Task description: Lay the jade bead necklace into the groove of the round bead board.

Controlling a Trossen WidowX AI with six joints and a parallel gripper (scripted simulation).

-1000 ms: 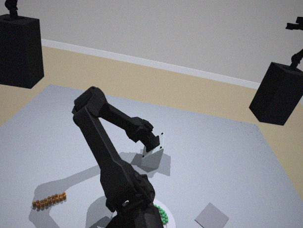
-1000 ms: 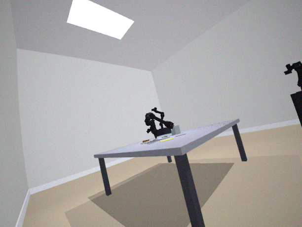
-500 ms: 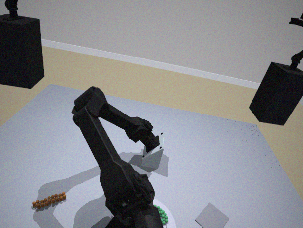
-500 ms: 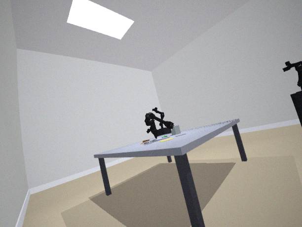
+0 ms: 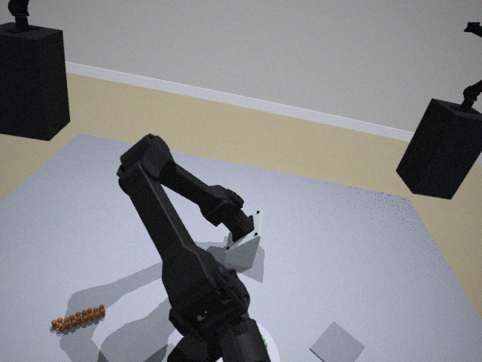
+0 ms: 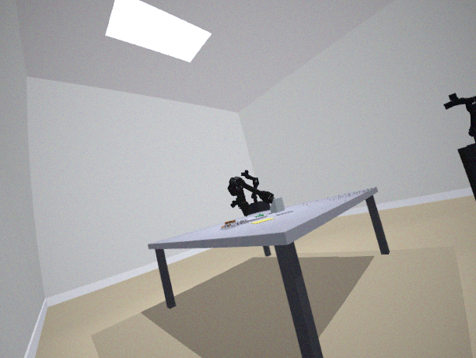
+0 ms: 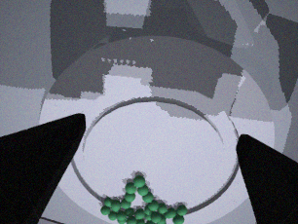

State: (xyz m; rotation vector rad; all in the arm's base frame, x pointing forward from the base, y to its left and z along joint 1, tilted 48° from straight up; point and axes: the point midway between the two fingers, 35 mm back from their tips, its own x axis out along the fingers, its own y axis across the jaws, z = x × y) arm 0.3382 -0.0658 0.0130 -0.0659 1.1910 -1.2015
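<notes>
Now: gripper tip 4 cm to the right of the round bead board, 4 cm past it and 3 cm above it. The rest, counted from my gripper tip: yellow strip (26 cm to the left, 16 cm ahead, 4 cm below); then flat grey square (27 cm to the left, 8 cm behind, 4 cm below).
</notes>
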